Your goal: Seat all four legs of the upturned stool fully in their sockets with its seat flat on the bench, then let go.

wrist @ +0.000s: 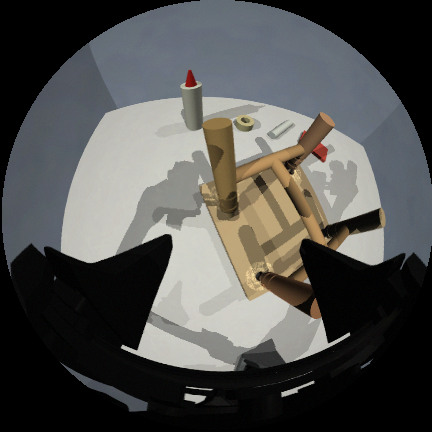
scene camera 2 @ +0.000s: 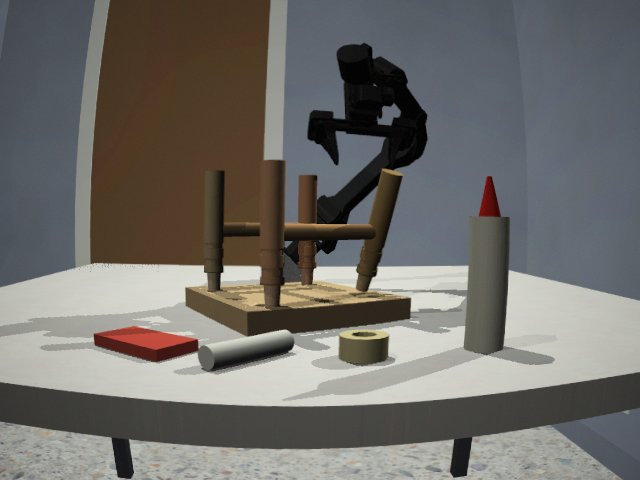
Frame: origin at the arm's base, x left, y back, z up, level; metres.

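Seen in the pictures: gripper, fingertip midpoint: [wrist: 239, 244] [scene camera 2: 364, 166]; arm's base, link origin: [scene camera 2: 293, 259].
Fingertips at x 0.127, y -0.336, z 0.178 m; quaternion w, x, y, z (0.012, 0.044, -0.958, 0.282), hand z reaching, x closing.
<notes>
Offsets run from my fingertips to a thing's middle. "spot": to the spot under its first point. Level surfaces: height alone.
The square wooden seat @(dx -0.118, dy -0.073, dz -0.217 m) [scene camera 2: 330, 318] [wrist: 231, 256] lies flat on the bench @(dz -0.233 m) [scene camera 2: 67, 372] [wrist: 100, 200]. Four legs stand on it, tapered ends down, part of each taper showing above the seat. The yellow-brown leg @(dx +0.010, dy -0.093, dz -0.107 m) [scene camera 2: 384, 217] [wrist: 220, 155] leans outward. The front reddish leg @(spot: dx -0.135, dy -0.214, dz -0.073 m) [scene camera 2: 272, 206] [wrist: 317, 132], the dark olive leg @(spot: dx -0.237, dy -0.067, dz -0.070 m) [scene camera 2: 214, 206] [wrist: 357, 222] and the back reddish leg @(spot: dx -0.094, dy +0.037, dz -0.054 m) [scene camera 2: 307, 198] [wrist: 290, 294] look nearly upright in the scene view. Stretchers @(spot: dx -0.063, dy -0.160, dz -0.105 m) [scene camera 2: 328, 231] [wrist: 267, 162] join legs. My gripper [scene camera 2: 363, 164] [wrist: 239, 244] is open and empty, above the stool.
A white bottle with a red tip @(dx +0.114, dy -0.329, dz -0.135 m) [scene camera 2: 486, 284] [wrist: 193, 107] stands at the right in the scene view. A tan ring @(dx -0.030, dy -0.351, dz -0.220 m) [scene camera 2: 363, 351] [wrist: 239, 125], a white cylinder @(dx -0.150, dy -0.368, dz -0.221 m) [scene camera 2: 248, 349] [wrist: 281, 129] and a red block @(dx -0.274, dy -0.344, dz -0.227 m) [scene camera 2: 147, 343] [wrist: 320, 151] lie in front of the seat.
</notes>
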